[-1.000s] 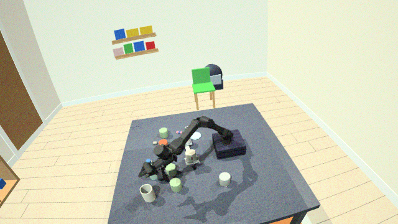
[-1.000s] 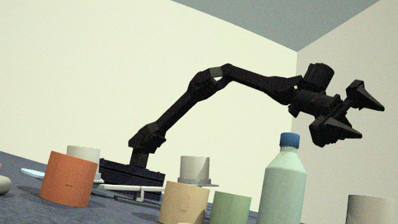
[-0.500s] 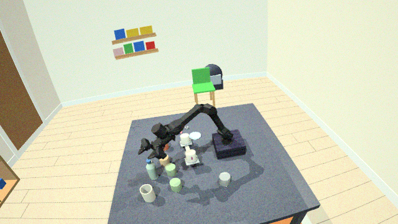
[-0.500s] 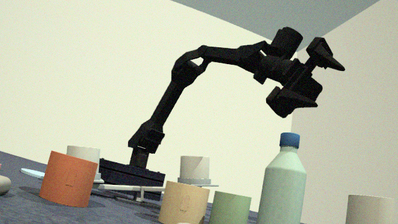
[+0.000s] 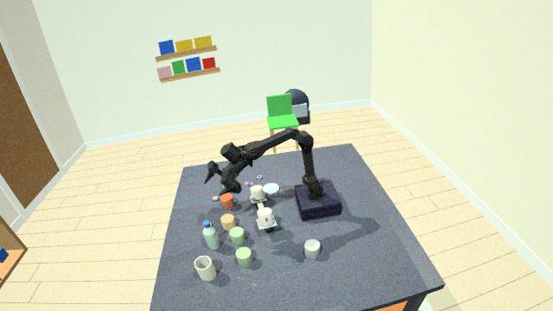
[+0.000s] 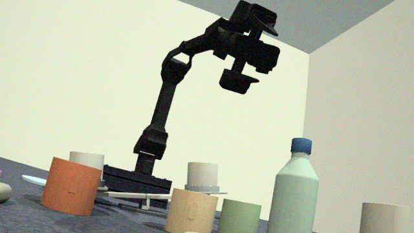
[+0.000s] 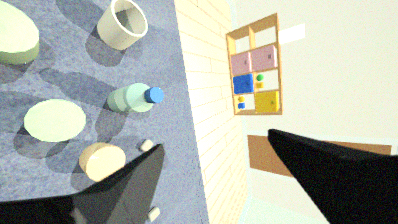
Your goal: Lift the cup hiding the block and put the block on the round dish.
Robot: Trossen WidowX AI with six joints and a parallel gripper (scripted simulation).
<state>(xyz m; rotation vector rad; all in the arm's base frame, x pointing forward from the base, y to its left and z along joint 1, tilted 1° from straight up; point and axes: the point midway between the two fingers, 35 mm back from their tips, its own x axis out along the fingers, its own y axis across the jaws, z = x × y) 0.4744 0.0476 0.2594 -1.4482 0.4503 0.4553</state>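
Now: the pale blue block 220 mm behind my gripper tip, 230 mm to the right of it and 280 mm below it. From my gripper tip the other things lie so: bottle: 70 mm ahead, 40 mm to the left, 210 mm below; then tan cup: 10 mm behind, 80 mm to the right, 280 mm below; then orange cylinder: 30 mm behind, 250 mm to the right, 280 mm below.
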